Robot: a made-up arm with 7 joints. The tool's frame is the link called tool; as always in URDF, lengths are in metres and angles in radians.
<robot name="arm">
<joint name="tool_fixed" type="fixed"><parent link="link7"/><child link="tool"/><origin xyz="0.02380 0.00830 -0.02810" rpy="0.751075 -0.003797 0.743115"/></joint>
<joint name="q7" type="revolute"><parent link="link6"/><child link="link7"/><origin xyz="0.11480 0.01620 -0.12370"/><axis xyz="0 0.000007 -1"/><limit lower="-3.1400" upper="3.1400"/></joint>
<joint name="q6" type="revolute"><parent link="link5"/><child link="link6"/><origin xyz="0.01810 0.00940 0.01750"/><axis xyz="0 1 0.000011"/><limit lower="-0.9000" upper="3.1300"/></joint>
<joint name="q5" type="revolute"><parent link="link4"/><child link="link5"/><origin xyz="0.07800 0.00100 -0.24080"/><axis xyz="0 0.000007 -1"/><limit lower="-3.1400" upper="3.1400"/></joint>
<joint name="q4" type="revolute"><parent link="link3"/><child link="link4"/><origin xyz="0.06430 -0.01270 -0.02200"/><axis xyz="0 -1 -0.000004"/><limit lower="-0.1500" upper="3.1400"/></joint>
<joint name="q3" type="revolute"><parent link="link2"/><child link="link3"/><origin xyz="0.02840 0.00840 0.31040"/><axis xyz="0 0 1"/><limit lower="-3.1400" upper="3.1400"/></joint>
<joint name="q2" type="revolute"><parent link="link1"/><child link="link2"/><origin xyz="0.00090 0.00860 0.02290"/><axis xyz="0 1 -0.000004"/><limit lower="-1.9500" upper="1.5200"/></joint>
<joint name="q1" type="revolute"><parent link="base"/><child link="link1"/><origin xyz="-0.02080 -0.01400 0.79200"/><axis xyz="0 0 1"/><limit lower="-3.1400" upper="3.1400"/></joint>
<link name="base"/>
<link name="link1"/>
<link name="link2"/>
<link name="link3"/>
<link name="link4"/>
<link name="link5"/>
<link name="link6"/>
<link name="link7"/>
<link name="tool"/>
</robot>
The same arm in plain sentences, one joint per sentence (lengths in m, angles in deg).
The arm has seven revolute joints in a row. What follows holds with every joint at zero, and every direction is one of the base frame's.
The first joint is mounted 0.0208 m along -x and 0.014 m along -y and 0.792 m along +z from the base frame's origin and rotates about +z, from -179.91 to 179.91 deg.
The second joint is mounted 0.0009 m along +x and 0.0086 m along +y and 0.0229 m along +z from the first joint and rotates about +y, from -111.73 to 87.09 deg.
The third joint is mounted 0.0284 m along +x and 0.0084 m along +y and 0.3104 m along +z from the second joint and rotates about +z, from -179.91 to 179.91 deg.
The fourth joint is mounted 0.0643 m along +x and 0.0127 m along -y and 0.022 m along -z from the third joint and rotates about -y, from -8.59 to 179.91 deg.
The fifth joint is mounted 0.078 m along +x and 0.001 m along +y and 0.2408 m along -z from the fourth joint and rotates about -z, from -179.91 to 179.91 deg.
The sixth joint is mounted 0.0181 m along +x and 0.0094 m along +y and 0.0175 m along +z from the fifth joint and rotates about +y, from -51.57 to 179.34 deg.
The seventh joint is mounted 0.1148 m along +x and 0.0162 m along +y and 0.1237 m along -z from the sixth joint and rotates about -z, from -179.91 to 179.91 deg.
The tool frame, which is the frame that the pose is given for, is mounted 0.0238 m along +x and 0.0083 m along +y and 0.0281 m along -z from the seventh joint; its axes are the base frame's turned by roll 43.03, pitch -0.22 and yaw 42.58 deg (as in URDF: about the fixed x, then y, then z).

